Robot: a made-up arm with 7 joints. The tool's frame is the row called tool.
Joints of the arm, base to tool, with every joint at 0 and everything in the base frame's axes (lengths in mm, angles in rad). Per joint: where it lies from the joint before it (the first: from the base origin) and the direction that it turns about. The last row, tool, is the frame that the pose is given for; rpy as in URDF.
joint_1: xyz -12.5 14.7 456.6 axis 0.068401 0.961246 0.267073
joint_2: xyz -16 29.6 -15 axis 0.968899 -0.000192 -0.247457
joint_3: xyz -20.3 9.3 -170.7 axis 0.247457 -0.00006 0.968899
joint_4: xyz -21.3 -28.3 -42.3 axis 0.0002 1 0.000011
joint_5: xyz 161 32.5 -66.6 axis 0.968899 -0.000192 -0.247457
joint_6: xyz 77.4 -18 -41.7 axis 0.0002 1 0.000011
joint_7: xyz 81 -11.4 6.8 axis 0.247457 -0.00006 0.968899
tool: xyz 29.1 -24.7 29 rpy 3.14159 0 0
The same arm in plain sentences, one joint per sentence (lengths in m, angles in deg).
The arm has seven revolute joints in a row. What follows holds with every joint at zero, and every direction is one of the base frame's. The first joint lies 0.0125 m along -x and 0.0147 m along +y and 0.4566 m along +z from the base frame's origin and turns about the direction (0.068403, 0.961235, 0.26711). The second joint lies 0.0160 m along -x and 0.0296 m along +y and 0.0150 m along -z from the first joint and turns about the direction (0.968889, -0.0002, -0.247497). The third joint lies 0.0203 m along -x and 0.0093 m along +y and 0.1707 m along -z from the second joint and turns about the direction (0.247497, -0.0001, 0.968889). The fourth joint lies 0.0213 m along -x and 0.0283 m along -y and 0.0423 m along -z from the third joint and turns about the direction (0.0002, 1, 0). The fifth joint lies 0.1610 m along +x and 0.0325 m along +y and 0.0666 m along -z from the fourth joint and turns about the direction (0.968889, -0.0002, -0.247497). The sixth joint lies 0.0774 m along +x and 0.0180 m along -y and 0.0417 m along -z from the fifth joint and turns about the direction (0.0002, 1, 0). The seventh joint lies 0.0810 m along +x and 0.0114 m along -y and 0.0068 m along +z from the sixth joint and turns about the direction (0.247497, -0.0001, 0.968889). The tool frame, which is the frame that the pose is given for, lies 0.0291 m along +x and 0.0247 m along -y and 0.0290 m along +z from the seventh joint; its axes are the base frame's turned by roll 180.00, pitch 0.00 and yaw 0.00 deg (as in URDF: about the fixed x, then y, then z).
